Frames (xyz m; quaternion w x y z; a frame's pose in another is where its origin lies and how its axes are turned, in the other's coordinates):
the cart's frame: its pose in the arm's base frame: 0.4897 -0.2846 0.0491 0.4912 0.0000 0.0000 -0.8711
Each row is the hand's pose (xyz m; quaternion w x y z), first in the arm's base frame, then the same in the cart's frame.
Working: the arm's base frame: its pose in the cart's frame: 0.0099 -0.5663 -0.0491 0.4912 0.0000 0.0000 0.8711

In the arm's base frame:
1: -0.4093 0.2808 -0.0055 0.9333 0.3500 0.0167 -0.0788
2: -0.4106 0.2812 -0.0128 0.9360 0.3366 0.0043 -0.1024
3: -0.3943 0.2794 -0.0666 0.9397 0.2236 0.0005 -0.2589
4: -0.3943 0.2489 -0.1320 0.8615 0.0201 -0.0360 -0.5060
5: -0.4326 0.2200 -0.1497 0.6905 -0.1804 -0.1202 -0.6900
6: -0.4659 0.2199 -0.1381 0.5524 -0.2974 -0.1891 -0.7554
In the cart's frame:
1: -0.0186 -1.0619 -0.0546 0.5270 0.1574 0.3131 0.7742
2: -0.0183 -1.0632 -0.0619 0.5490 0.1616 0.2953 0.7651
3: -0.0251 -1.0483 -0.1157 0.6871 0.1094 0.1950 0.6913
4: 0.0010 -1.0325 -0.1811 0.8639 0.0412 -0.0002 0.5019
5: 0.0455 -1.0503 -0.1988 0.9402 0.0161 -0.2162 0.2626
6: 0.0628 -1.0788 -0.1872 0.9293 0.0186 -0.3519 0.1101

